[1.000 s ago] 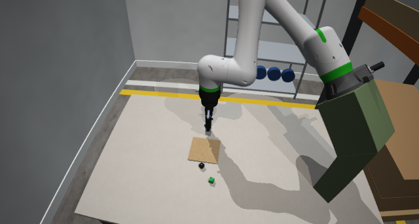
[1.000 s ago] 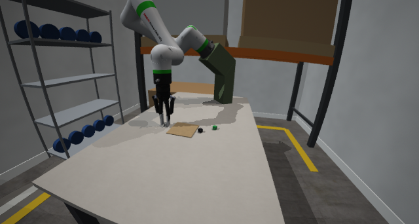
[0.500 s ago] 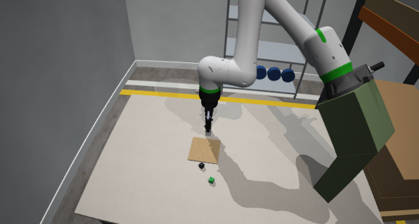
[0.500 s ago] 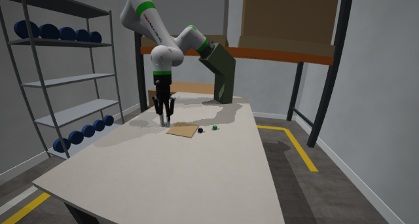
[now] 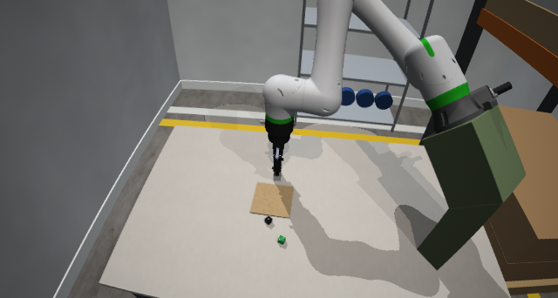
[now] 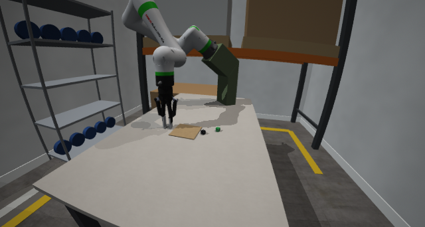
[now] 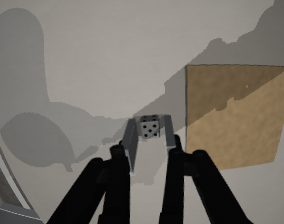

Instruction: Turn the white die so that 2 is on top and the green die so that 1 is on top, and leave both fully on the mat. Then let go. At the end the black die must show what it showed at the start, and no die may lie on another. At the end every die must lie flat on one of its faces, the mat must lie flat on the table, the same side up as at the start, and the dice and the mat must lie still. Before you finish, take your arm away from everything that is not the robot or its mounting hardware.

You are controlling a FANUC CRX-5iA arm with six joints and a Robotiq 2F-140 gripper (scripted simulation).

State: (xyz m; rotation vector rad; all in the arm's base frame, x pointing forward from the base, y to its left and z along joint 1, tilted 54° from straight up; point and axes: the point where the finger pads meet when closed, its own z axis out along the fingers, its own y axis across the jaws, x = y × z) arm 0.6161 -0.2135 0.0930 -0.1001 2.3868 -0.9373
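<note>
My gripper is now 30 mm above the white die. From my hand the other things lie so: mat: 110 mm to the left, 30 mm below, 20 mm ahead; then black die: 200 mm to the left, 40 mm ahead, 30 mm below; then green die: 280 mm to the left, 30 mm below.
</note>
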